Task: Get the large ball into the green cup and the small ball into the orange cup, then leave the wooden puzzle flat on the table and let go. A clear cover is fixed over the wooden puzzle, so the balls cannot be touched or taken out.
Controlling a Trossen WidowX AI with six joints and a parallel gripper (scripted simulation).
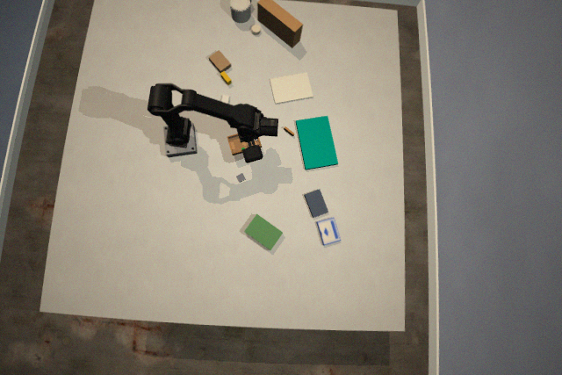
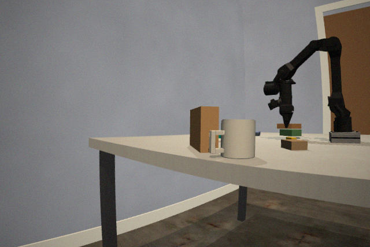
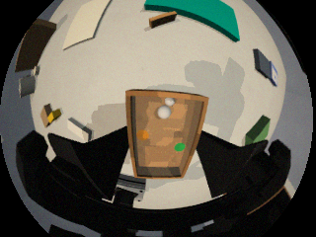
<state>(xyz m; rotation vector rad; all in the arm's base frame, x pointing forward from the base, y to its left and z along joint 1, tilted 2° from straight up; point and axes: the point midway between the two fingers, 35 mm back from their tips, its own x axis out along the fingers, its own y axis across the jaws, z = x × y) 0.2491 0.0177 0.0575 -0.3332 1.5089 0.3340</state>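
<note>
Right now the wooden puzzle is 10 mm behind my hand, 10 mm to the right of it and 30 mm below it. Also, from my hand: yellow block (120 mm behind, 250 mm to the left, 70 mm below); teal board (250 mm ahead, 50 mm to the left, 80 mm below); grey square (10 mm behind, 120 mm to the right, 90 mm below).
</note>
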